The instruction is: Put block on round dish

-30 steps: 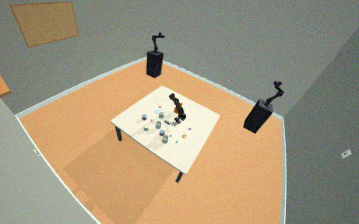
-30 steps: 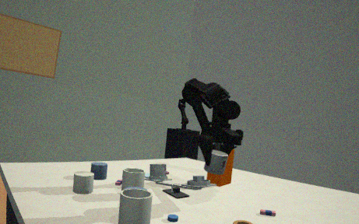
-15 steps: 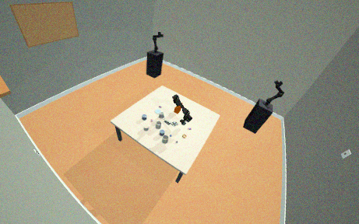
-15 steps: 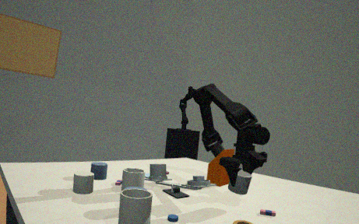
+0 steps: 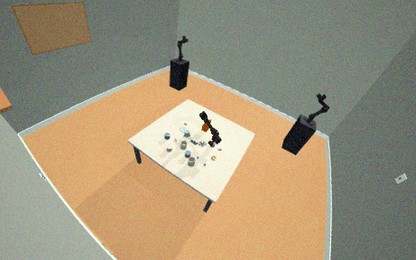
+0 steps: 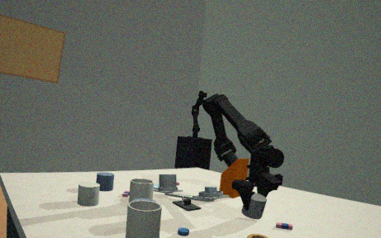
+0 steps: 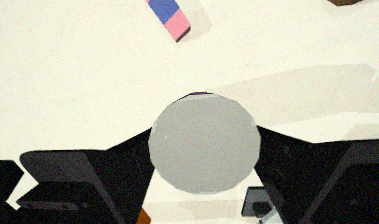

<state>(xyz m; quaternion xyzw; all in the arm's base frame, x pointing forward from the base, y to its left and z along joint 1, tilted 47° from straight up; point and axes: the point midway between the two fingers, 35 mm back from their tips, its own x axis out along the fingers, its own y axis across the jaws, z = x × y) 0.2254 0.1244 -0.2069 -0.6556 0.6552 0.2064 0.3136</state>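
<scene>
The pale blue round dish is 48 cm to the right of my gripper tip and 3 cm below it. The rest, counted from my gripper tip: blue disc 28 cm ahead, 5 cm to the right, 3 cm below; then small balance 23 cm to the right, 9 cm ahead.
</scene>
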